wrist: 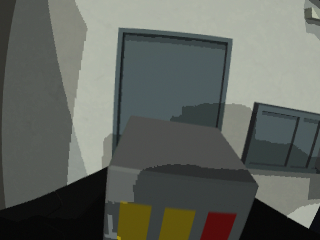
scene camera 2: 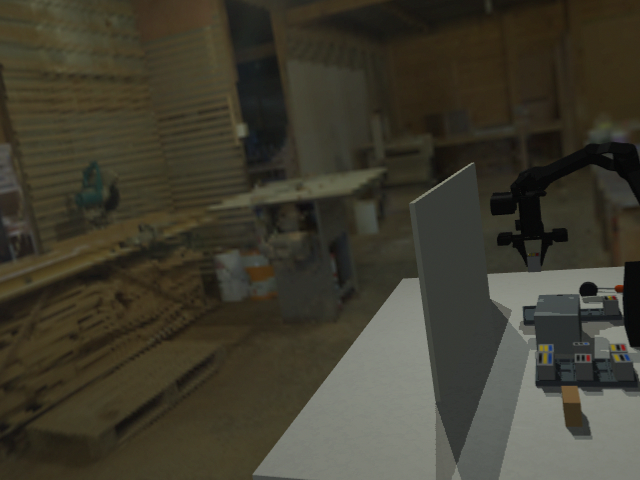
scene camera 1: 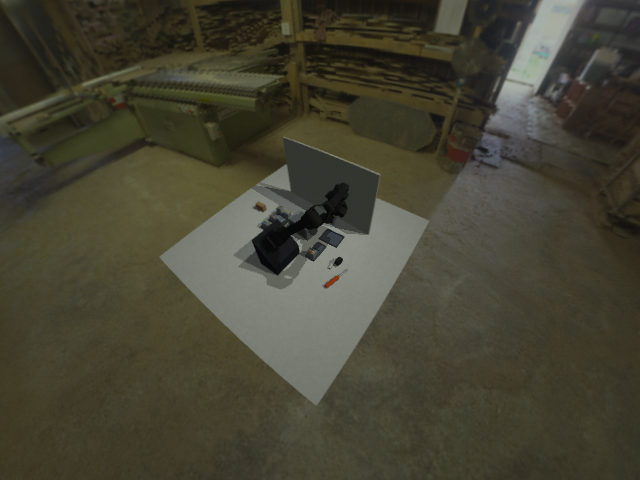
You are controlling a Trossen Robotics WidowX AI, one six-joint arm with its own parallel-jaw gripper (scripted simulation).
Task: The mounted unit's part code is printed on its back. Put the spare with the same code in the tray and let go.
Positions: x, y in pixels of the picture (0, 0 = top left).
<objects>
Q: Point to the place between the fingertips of the gripper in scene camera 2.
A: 534, 266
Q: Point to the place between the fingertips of the gripper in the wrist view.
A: At 167, 185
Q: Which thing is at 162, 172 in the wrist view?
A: A grey spare.
</objects>
